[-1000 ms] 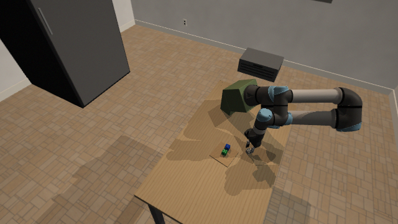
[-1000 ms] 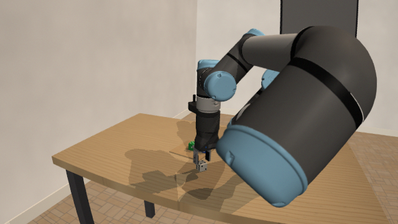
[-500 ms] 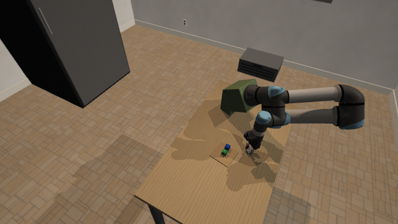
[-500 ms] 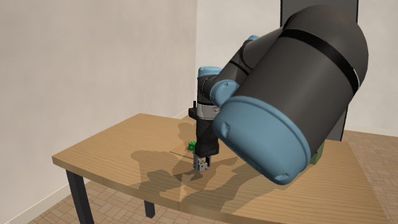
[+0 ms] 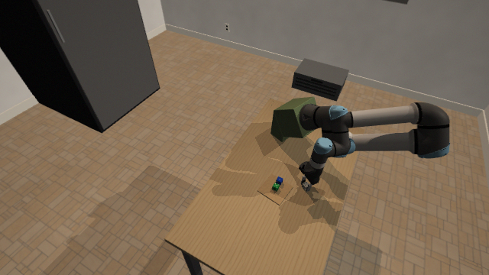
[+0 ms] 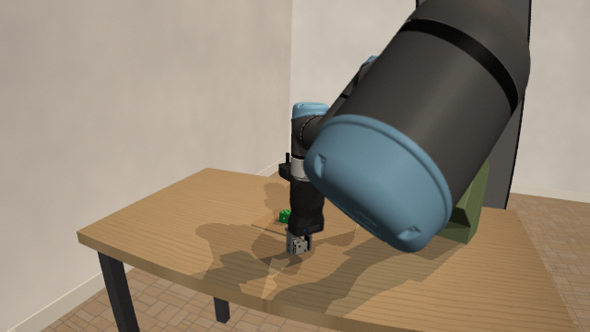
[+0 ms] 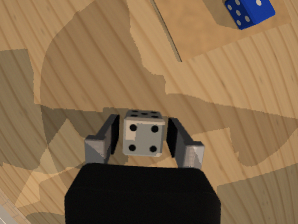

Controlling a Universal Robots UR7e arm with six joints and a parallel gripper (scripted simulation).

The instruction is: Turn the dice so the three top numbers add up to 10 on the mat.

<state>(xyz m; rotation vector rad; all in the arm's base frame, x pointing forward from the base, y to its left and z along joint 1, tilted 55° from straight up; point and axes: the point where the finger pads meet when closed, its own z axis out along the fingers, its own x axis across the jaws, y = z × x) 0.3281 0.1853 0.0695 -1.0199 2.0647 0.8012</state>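
My gripper is now right at the white die. Also, from my hand: tan mat: 12 cm to the right, 11 cm ahead, 2 cm below; then blue die: 13 cm to the right, 6 cm ahead; then green die: 12 cm to the right, 11 cm ahead.
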